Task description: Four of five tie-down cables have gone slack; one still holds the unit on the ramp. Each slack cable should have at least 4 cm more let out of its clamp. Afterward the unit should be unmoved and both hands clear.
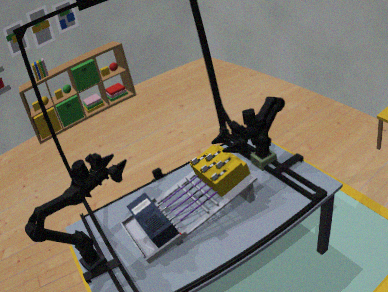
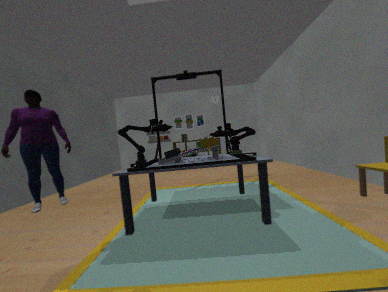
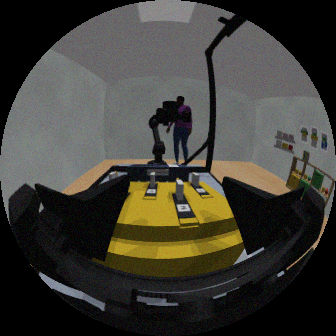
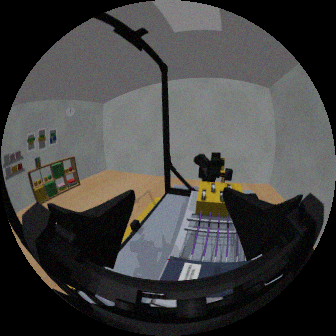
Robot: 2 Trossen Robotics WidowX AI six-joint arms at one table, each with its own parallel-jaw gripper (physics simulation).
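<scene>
The unit, a dark blue box (image 1: 152, 220) (image 3: 150, 173) (image 4: 215, 270), lies low on the pale ramp (image 1: 233, 194). Several purple cables (image 1: 186, 200) (image 4: 206, 237) run from it to a yellow block (image 1: 225, 177) (image 3: 145, 215) (image 4: 210, 206) at the high end. Black clamps with pale upright levers stand on the block, among them one clamp (image 3: 183, 207) centred between the left fingers. My left gripper (image 1: 220, 144) (image 2: 212, 134) (image 3: 177, 180) is open and empty, above the block's far end. My right gripper (image 1: 119, 160) (image 2: 171, 128) (image 4: 179, 193) is open and empty, high beyond the unit. Cable slack is too small to tell.
The table (image 1: 265, 215) (image 2: 200, 165) carries the ramp and both arms. A black overhead frame (image 1: 207, 60) (image 2: 154, 105) (image 3: 212, 105) (image 4: 166, 125) rises from its far side. A small black object (image 1: 158, 173) sits at the far table edge. A person (image 2: 37, 125) (image 3: 182, 122) stands off to one side.
</scene>
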